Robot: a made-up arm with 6 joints.
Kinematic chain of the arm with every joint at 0, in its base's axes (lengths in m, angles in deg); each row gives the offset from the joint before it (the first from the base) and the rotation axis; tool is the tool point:
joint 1: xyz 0 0 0.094 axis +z
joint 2: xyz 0 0.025 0 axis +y
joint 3: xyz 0 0 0.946 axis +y
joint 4: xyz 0 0 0.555 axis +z
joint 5: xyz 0 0 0 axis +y
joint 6: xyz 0 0 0.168 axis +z
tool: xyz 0 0 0
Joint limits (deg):
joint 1: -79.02..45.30
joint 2: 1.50..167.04
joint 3: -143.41..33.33
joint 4: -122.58..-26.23
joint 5: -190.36..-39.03
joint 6: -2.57..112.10
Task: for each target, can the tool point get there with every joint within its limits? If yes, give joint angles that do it. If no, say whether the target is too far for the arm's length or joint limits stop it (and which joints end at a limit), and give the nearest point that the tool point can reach.
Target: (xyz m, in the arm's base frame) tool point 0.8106 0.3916 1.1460
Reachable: yes | joints 16.56 35.65 10.91 -102.39 -133.34 63.36
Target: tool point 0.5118 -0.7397 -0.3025
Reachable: yes | joints -66.27 152.41 -103.14 -73.02 -65.18 12.31
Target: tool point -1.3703 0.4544 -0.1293
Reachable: no: joint limits stop it (at a limit: joint 2, joint 5) | nearest point -0.4950 0.1641 0.6044 | short by 1.178 m
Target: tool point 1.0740 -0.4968 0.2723
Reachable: yes | joints -32.54 107.82 -67.12 -53.56 -97.88 13.20
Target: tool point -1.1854 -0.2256 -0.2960
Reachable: no: joint limits stop it (at a limit: joint 2, joint 5) | nearest point -0.4405 -0.0838 0.5257 | short by 1.118 m
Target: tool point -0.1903 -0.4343 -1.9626
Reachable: no: too far | nearest point 0.1313 -0.2999 -1.5116 | short by 0.570 m
